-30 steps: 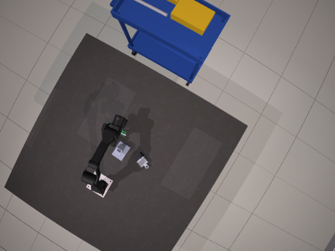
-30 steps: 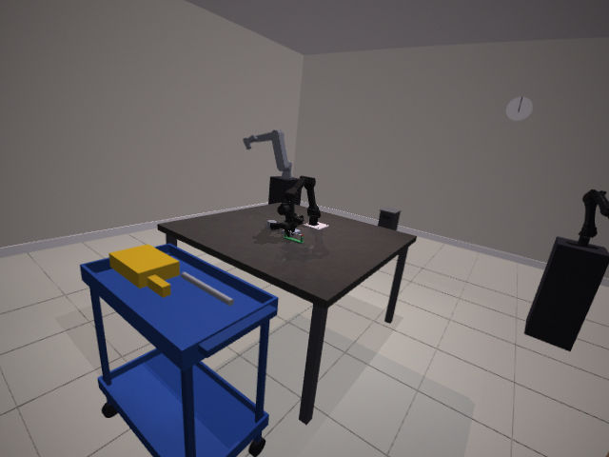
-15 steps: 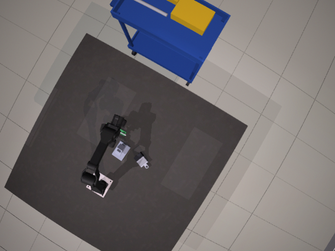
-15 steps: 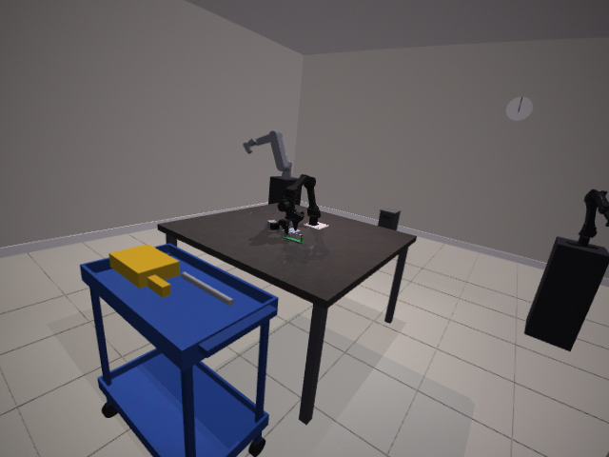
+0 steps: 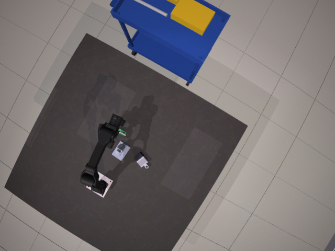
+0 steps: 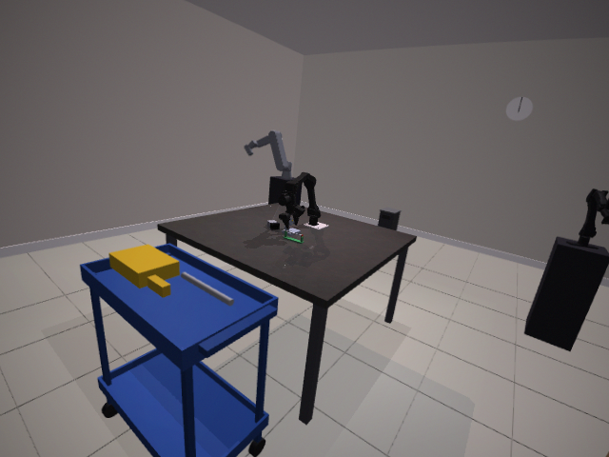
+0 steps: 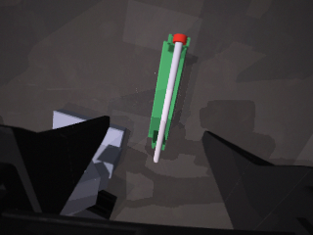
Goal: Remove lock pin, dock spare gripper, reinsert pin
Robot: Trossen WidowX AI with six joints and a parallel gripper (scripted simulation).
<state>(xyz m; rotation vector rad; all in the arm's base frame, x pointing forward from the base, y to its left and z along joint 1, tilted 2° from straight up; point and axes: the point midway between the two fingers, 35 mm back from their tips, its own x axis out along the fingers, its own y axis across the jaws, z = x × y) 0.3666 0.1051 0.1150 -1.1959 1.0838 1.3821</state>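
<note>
Right now the spare gripper is 24 cm to the right of my gripper tip, 7 cm behind it and 6 cm below it. Round my gripper tip: green flat bracket (6 cm below, 2 cm to the left); then grey mount (8 cm to the right, 8 cm behind, 3 cm below).
</note>
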